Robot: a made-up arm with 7 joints. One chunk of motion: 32 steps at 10 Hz.
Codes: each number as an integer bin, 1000 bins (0 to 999) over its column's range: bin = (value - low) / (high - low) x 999, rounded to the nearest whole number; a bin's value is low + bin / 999 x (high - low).
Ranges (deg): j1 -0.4..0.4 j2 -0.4..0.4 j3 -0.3..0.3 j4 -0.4..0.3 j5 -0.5..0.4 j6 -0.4..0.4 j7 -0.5..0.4
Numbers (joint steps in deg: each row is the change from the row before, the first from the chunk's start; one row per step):
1: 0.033 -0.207 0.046 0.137 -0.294 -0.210 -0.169
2: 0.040 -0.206 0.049 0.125 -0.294 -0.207 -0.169
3: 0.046 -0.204 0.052 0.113 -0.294 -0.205 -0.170
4: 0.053 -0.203 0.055 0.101 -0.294 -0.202 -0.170
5: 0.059 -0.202 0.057 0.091 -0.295 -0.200 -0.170
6: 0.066 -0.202 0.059 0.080 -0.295 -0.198 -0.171
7: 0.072 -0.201 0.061 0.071 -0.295 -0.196 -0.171
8: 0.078 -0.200 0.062 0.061 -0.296 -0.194 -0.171
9: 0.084 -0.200 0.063 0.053 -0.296 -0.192 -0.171
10: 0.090 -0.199 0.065 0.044 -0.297 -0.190 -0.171
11: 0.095 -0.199 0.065 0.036 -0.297 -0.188 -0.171
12: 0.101 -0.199 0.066 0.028 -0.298 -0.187 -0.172
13: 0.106 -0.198 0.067 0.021 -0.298 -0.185 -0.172
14: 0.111 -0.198 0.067 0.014 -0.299 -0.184 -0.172
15: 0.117 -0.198 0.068 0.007 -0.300 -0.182 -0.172
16: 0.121 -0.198 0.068 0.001 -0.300 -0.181 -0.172
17: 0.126 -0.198 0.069 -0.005 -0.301 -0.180 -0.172
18: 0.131 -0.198 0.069 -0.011 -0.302 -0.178 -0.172
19: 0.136 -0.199 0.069 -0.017 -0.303 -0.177 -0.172
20: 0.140 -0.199 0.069 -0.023 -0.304 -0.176 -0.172
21: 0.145 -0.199 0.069 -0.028 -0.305 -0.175 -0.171
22: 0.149 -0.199 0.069 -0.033 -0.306 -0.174 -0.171
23: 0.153 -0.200 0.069 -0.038 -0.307 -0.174 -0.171
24: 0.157 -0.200 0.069 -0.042 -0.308 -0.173 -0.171
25: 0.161 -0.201 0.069 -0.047 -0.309 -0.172 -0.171
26: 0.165 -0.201 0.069 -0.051 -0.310 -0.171 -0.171
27: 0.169 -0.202 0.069 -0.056 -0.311 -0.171 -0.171
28: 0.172 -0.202 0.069 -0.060 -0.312 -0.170 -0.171
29: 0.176 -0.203 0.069 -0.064 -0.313 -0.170 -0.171
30: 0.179 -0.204 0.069 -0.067 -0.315 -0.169 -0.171
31: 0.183 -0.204 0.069 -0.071 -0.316 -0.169 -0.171
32: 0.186 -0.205 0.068 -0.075 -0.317 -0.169 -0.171
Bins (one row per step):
1: 541 241 576 766 229 237 367
2: 549 242 581 749 229 241 367
3: 557 245 586 732 229 244 366
4: 566 246 591 715 229 247 366
5: 573 247 594 701 228 250 366
6: 582 247 598 685 228 252 365
7: 589 249 601 672 228 255 365
8: 597 250 603 658 226 257 365
9: 604 250 604 646 226 260 365
10: 612 251 608 634 225 262 365
11: 618 251 608 622 225 265 365
12: 626 251 609 611 224 266 364
13: 632 252 611 601 224 268 364
14: 638 252 611 591 223 270 364
15: 646 252 613 581 222 272 364
16: 651 252 613 572 222 273 364
17: 657 252 614 564 221 275 364
18: 663 252 614 555 220 277 364
19: 669 251 614 547 219 278 364
20: 674 251 614 538 218 280 364
21: 681 251 614 531 216 281 365
22: 686 251 614 524 215 282 365
23: 691 250 614 517 214 282 365
24: 696 250 614 511 213 283 365
25: 701 249 614 504 212 285 365
26: 706 249 614 498 211 286 365
27: 711 247 614 491 210 286 365
28: 714 247 614 485 209 287 365
29: 719 246 614 480 208 287 365
30: 723 245 614 475 205 288 365
31: 728 245 614 470 204 288 365
32: 732 244 613 464 203 288 365

